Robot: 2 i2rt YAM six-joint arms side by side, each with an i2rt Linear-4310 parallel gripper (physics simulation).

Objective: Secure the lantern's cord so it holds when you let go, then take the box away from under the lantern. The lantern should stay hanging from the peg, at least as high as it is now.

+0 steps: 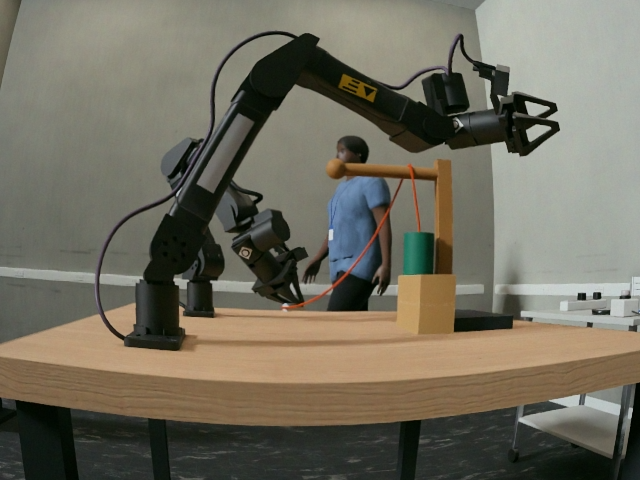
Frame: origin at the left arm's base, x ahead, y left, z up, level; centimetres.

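Seen in the pictures: left gripper, fingertip midpoint: (300, 306); right gripper, fingertip midpoint: (558, 115); left arm's base, link origin: (199, 314); right arm's base, link origin: (157, 339).
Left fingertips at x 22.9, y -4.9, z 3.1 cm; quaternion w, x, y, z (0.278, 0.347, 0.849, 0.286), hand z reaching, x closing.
Offsets run from my left fingertips to a thing's top centre. "spot": to the spot under its first point. Level surfaces: height alone.
The green cylindrical lantern @[dx +19.1, dy -23.1, dz +14.9 cm] (418, 254) stands upright on the light wooden box @[dx +18.4, dy -29.1, dz +6.9 cm] (434, 304), below the wooden peg @[dx +13.4, dy -21.0, dz +28.1 cm] (379, 169) and beside its post. The orange-red cord @[spot: dx +11.5, dy -16.0, dz +13.8 cm] (370, 240) rises from the lantern, goes over the peg and slopes down to the left. My left gripper (299, 301) is low over the table's far side, shut on the cord near its pale end @[spot: dx -4.0, dy -5.4, dz -0.1 cm] (285, 307). The exact contact is small and partly hidden. My right gripper (558, 116) is open and empty, high up and to the right of the post, apart from peg and lantern.
The upright post @[dx +24.8, dy -22.3, dz +29.9 cm] (444, 217) stands behind the box, with a dark flat base @[spot: dx +27.6, dy -37.7, dz -1.1 cm] (485, 319) on the wooden table @[dz -3.1 cm] (289, 361). The right arm's forearm passes above the peg. A person (356, 222) stands beyond the table. A white cart (568, 314) is at the right.
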